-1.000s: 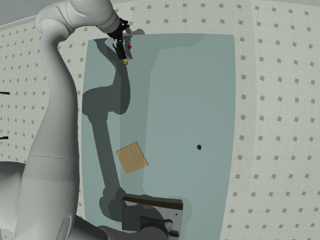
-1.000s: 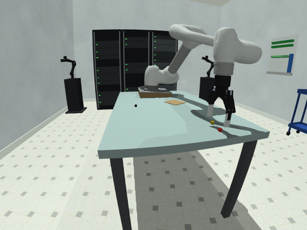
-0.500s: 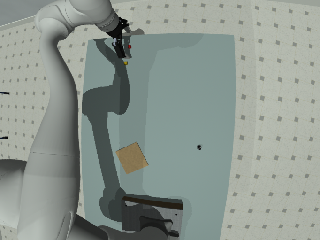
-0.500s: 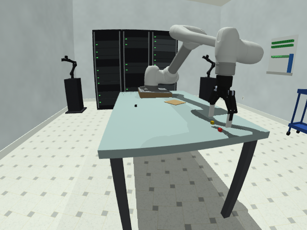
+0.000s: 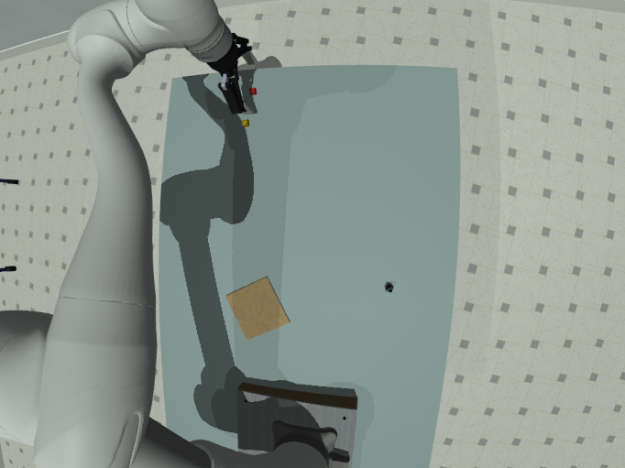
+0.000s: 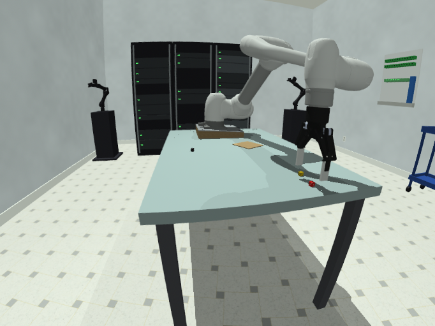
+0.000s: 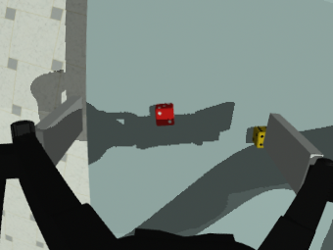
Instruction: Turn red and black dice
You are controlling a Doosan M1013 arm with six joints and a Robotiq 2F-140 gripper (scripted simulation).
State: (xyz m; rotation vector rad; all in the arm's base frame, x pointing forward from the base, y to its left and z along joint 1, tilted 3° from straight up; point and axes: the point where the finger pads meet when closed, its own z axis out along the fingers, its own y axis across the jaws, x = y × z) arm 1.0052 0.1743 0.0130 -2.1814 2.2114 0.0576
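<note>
Now: the red die 5 cm below my hand, 1 cm to the left of it and 1 cm ahead of it. The rest, counted from my hand: black die 52 cm behind, 38 cm to the right, 5 cm below; tan mat 60 cm behind, 6 cm below, 2 cm to the right; yellow die 9 cm behind, 5 cm below, 3 cm to the left.
</note>
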